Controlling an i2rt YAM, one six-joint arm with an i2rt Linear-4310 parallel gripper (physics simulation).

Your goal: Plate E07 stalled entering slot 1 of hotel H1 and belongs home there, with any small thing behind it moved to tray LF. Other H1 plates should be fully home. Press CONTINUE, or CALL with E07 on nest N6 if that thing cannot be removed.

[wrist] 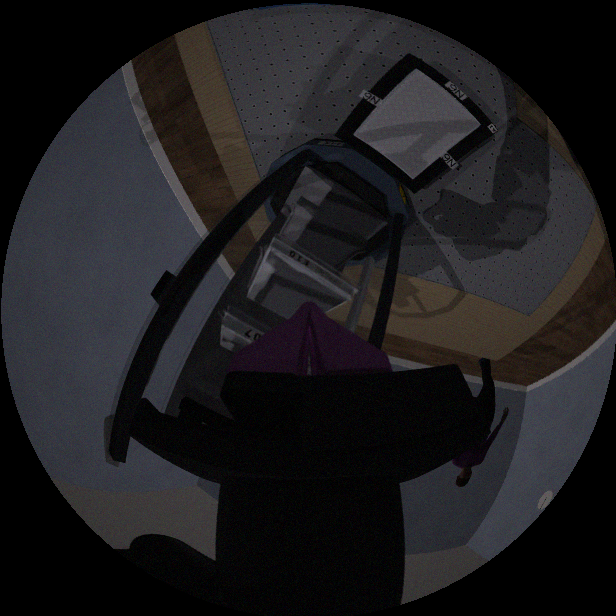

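Observation:
The view is dark and tilted. My gripper (310,321) has purple fingers pressed together to a point, with nothing visible between them. The tip lies right at the near edge of a pale plate (298,275) inside the black frame of hotel H1 (275,258). That plate's label is too blurred to read. A second pale plate (244,333) with a dark label sits lower left in the frame. More shelves or plates (333,212) lie deeper in. Nest N6 (422,123), a black square frame with a grey empty middle, lies beyond the hotel. No small object behind a plate is visible.
The hotel and nest stand on a grey perforated mat (505,252) bordered by wood (189,132). The arm's shadow (488,218) falls on the mat right of the hotel. The black gripper body (321,459) fills the lower middle. A small purple-brown item (465,468) shows at the right.

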